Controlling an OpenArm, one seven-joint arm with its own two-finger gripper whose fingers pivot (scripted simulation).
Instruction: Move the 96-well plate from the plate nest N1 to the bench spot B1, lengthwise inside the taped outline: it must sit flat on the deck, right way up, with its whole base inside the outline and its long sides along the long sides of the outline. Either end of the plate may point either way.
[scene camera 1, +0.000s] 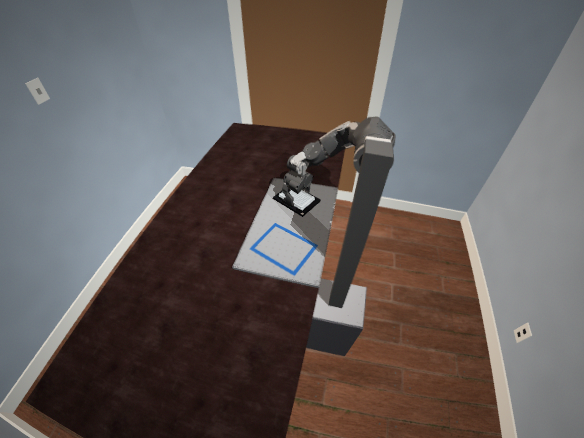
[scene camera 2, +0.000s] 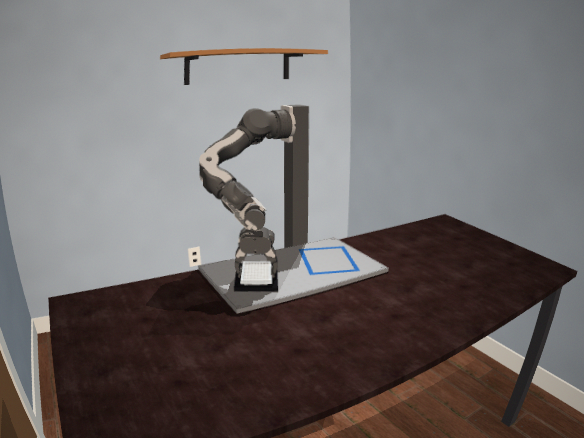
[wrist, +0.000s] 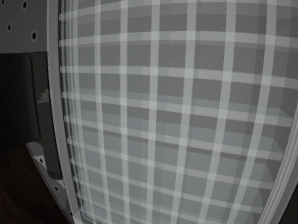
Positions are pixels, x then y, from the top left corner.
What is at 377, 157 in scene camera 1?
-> An arm mounting column.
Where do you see my gripper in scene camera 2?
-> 256, 274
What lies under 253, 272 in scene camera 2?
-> A white 96-well plate.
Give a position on a white 96-well plate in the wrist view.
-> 140, 68
